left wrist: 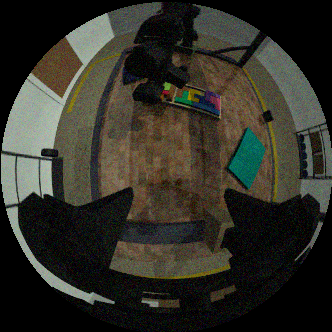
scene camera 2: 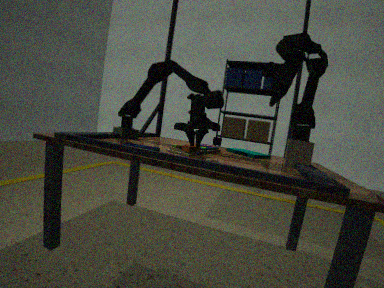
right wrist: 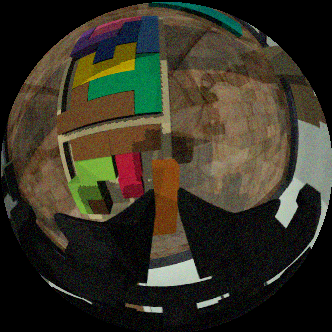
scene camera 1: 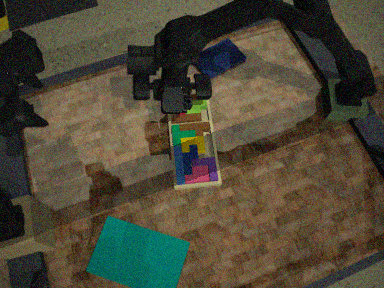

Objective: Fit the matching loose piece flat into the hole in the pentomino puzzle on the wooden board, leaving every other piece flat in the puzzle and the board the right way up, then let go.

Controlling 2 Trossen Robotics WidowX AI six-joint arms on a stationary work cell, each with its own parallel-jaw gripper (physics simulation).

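Frame: origin at the left arm's base, x ahead, y left, z up, level; metres.
Seen in the pictures: left gripper, between the fingertips: [left wrist: 180, 193] [scene camera 2: 270, 105] [scene camera 1: 44, 105]; right gripper, between the fingertips: [scene camera 2: 194, 148] [right wrist: 165, 192]; left arm's base, origin of its link: [left wrist: 232, 236] [scene camera 2: 300, 140] [scene camera 1: 7, 223]; right arm's base, origin of its link: [left wrist: 186, 44] [scene camera 2: 126, 128] [scene camera 1: 347, 95].
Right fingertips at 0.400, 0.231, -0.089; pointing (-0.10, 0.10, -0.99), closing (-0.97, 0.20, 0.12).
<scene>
Offsets run from my right fingertips to a thing's top centre, as dx, dy, dz.
The puzzle board [scene camera 1: 197, 186] [right wrist: 165, 90] lies on the table with coloured pieces in two compartments. In the right wrist view, a brown piece {+0.049, -0.057, -0.002} [right wrist: 105, 142], a light green piece {+0.066, -0.020, -0.002} [right wrist: 95, 167] and a red piece {+0.022, -0.032, -0.002} [right wrist: 128, 170] are in the near compartment, with pale floor bare beside the red one; whether the red one lies flat is unclear. My right gripper [right wrist: 165, 192] [scene camera 2: 196, 144] is shut on an orange piece {+0.012, +0.009, +0.009} [right wrist: 166, 175], held at the board's near right edge; its exact height is unclear. My left gripper [left wrist: 180, 193] [scene camera 1: 44, 104] is open and empty, high at the left.
A teal slab {-0.170, -0.353, -0.009} [scene camera 1: 140, 252] [left wrist: 247, 157] lies at the lower left in scene camera 1. A blue slab {+0.177, +0.119, -0.015} [scene camera 1: 225, 56] lies behind the board, beside my right gripper. A green block {+0.454, -0.122, +0.023} [scene camera 1: 350, 109] and a beige block {-0.400, -0.232, +0.089} [scene camera 2: 300, 151] stand at the arm bases.
</scene>
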